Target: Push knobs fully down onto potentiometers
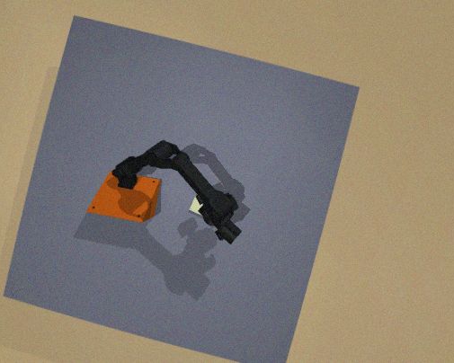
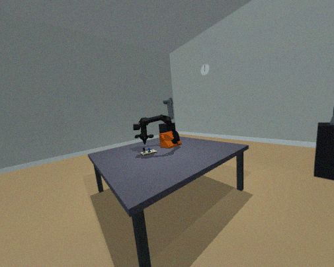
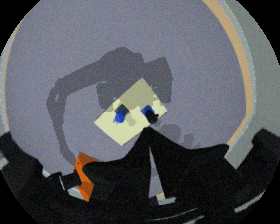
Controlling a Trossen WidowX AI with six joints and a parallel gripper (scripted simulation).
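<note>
Right now my gripper tip is 50 mm above the black knob, 20 mm to the left of it and 10 mm short of it. The rest, counted from my gripper tip: blue knob 60 mm below, 30 mm to the left, 20 mm behind.
</note>
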